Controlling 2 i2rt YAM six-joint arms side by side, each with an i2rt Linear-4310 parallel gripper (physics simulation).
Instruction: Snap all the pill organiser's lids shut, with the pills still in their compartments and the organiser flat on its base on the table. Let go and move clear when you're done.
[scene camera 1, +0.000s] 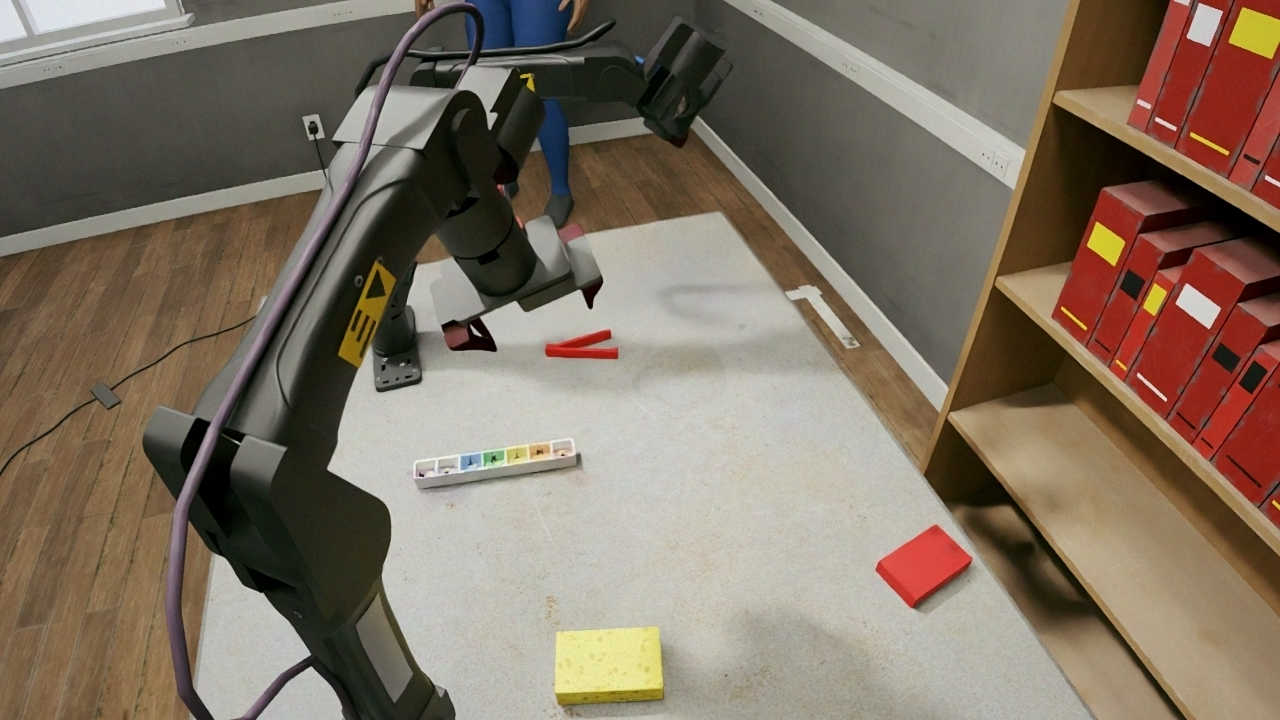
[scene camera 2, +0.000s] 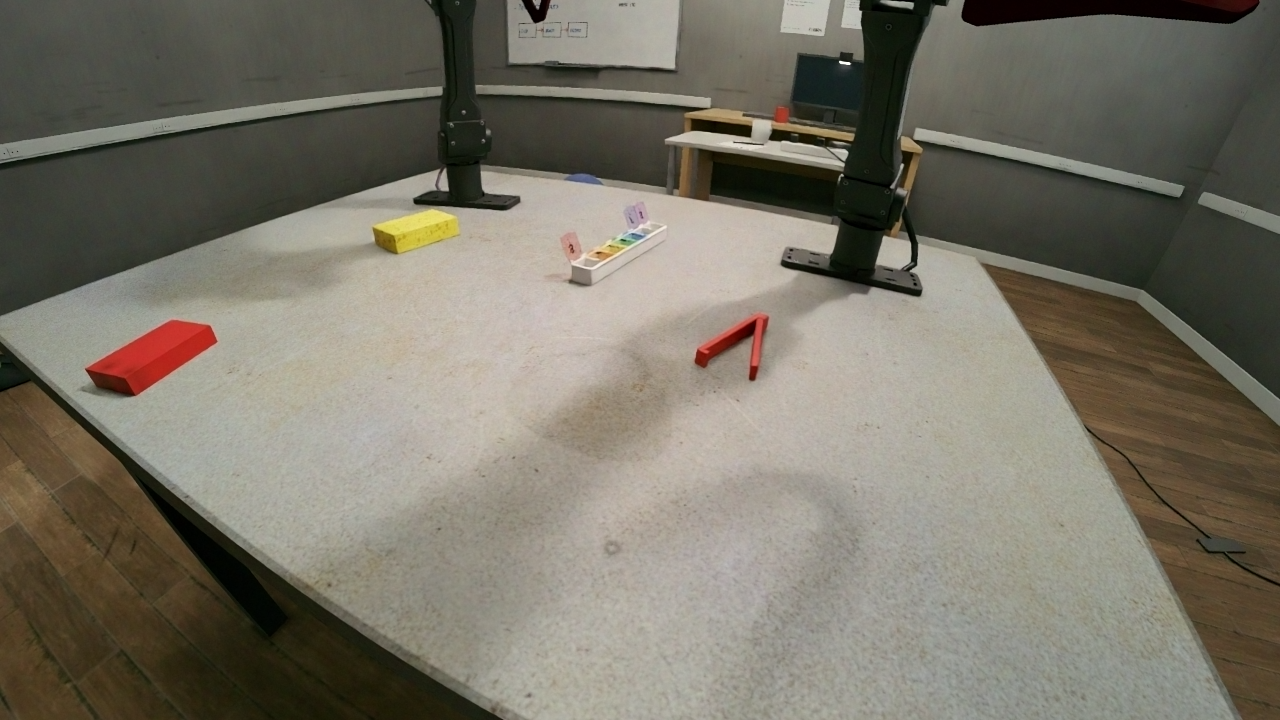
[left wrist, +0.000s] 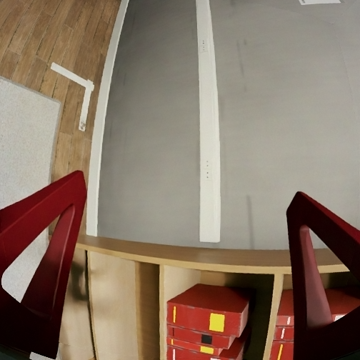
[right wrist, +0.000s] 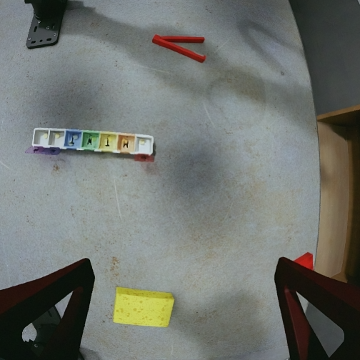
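Observation:
The white pill organiser lies flat on its base on the table. In the right wrist view, two purple lids stand open at its left end and a red lid at its right end; in scene camera 2 they show as lavender lids and a pink lid. The blue, green, yellow and orange lids between look shut. Pale pills show in the uncovered compartments. My right gripper is open, high above the table. My left gripper is open, raised away from the organiser.
A yellow sponge, a red block and a red V-shaped object are on the table. A bookshelf with red binders stands beyond the table's edge.

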